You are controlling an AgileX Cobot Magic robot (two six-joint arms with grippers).
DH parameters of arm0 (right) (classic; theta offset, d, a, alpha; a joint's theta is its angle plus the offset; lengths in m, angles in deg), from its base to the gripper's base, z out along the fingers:
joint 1: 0 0.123 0 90
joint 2: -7.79 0 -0.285 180
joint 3: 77.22 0 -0.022 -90
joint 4: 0 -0.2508 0 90
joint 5: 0 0 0.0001 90
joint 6: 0 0.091 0 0
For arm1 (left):
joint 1: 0 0.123 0 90
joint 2: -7.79 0 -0.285 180
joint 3: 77.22 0 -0.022 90
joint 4: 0 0.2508 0 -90
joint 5: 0 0 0.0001 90
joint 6: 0 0.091 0 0
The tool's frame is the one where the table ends.
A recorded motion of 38 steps. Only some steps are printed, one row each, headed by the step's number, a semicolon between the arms.
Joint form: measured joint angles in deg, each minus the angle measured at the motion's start. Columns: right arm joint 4, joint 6, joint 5, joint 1, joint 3, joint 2; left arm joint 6, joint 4, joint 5, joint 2, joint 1, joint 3.
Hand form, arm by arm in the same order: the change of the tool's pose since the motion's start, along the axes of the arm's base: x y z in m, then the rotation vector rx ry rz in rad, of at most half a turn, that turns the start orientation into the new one. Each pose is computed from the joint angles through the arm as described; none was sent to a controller.
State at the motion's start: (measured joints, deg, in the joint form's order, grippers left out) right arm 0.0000 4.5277 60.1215 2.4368 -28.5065 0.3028; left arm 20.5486 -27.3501 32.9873 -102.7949 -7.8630 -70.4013
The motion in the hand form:
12: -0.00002 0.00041 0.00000 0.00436 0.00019 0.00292; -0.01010 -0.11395 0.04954 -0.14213 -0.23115 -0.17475
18: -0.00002 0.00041 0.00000 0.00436 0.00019 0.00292; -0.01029 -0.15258 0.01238 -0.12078 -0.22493 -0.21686
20: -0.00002 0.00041 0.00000 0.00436 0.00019 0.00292; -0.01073 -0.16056 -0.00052 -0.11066 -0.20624 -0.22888
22: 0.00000 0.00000 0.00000 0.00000 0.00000 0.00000; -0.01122 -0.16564 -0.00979 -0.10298 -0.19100 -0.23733
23: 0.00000 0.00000 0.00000 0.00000 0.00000 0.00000; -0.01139 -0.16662 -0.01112 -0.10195 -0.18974 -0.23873
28: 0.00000 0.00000 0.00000 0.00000 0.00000 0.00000; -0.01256 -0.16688 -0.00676 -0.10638 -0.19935 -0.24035
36: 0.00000 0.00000 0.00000 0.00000 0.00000 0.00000; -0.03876 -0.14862 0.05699 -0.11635 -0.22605 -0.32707
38: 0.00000 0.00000 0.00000 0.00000 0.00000 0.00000; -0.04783 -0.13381 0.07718 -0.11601 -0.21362 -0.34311
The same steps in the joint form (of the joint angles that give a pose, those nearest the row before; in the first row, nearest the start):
12: -0.30 0.00 0.00 0.00 0.00 0.00; 0.00 -6.38 -8.44 0.42 -16.60 -7.29
18: -0.30 0.00 0.00 0.00 0.00 0.00; 0.00 -6.38 -14.57 -5.42 -22.01 -7.30
20: -0.30 0.00 0.00 0.00 0.00 0.00; 0.00 -6.38 -15.28 -7.23 -23.03 -7.29
22: 0.00 0.00 0.00 0.00 0.00 0.00; 0.00 -6.38 -15.64 -8.49 -23.68 -7.30
23: 0.00 0.00 0.00 0.00 0.00 0.00; 0.00 -6.38 -15.76 -8.68 -23.82 -7.30
28: 0.00 0.00 0.00 0.00 0.00 0.00; 0.00 -6.38 -15.80 -8.11 -23.93 -7.30
36: 0.00 0.00 0.00 0.00 0.00 0.00; 0.00 -3.37 -5.85 1.96 -22.79 -7.29
38: 0.00 0.00 0.00 0.00 0.00 0.00; 0.00 -2.75 -0.87 5.59 -21.14 -7.30

